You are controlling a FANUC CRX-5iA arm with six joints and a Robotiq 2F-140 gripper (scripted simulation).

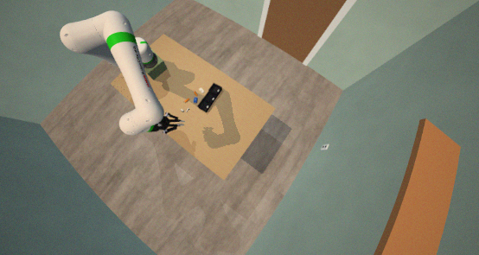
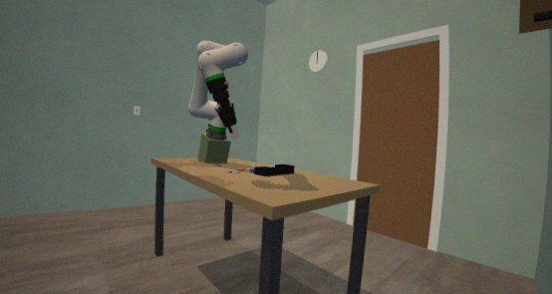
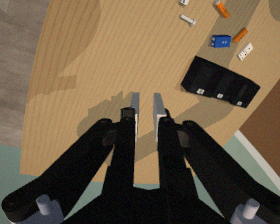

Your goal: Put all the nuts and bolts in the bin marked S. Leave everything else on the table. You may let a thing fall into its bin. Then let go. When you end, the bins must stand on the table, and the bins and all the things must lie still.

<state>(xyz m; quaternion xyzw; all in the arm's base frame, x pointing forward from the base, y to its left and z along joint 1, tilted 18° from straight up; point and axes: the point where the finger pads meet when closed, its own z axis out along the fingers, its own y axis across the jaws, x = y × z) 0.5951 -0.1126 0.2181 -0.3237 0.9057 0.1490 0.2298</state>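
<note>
My hand is 9 cm past the long black bin, 31 cm to the right of it and 20 cm above it. Also, from my hand: grey bolt: 14 cm behind, 9 cm to the left, 22 cm below; then white piece: 20 cm behind, 29 cm to the left, 22 cm below; then blue piece: 16 cm behind, 19 cm to the left, 21 cm below.
</note>
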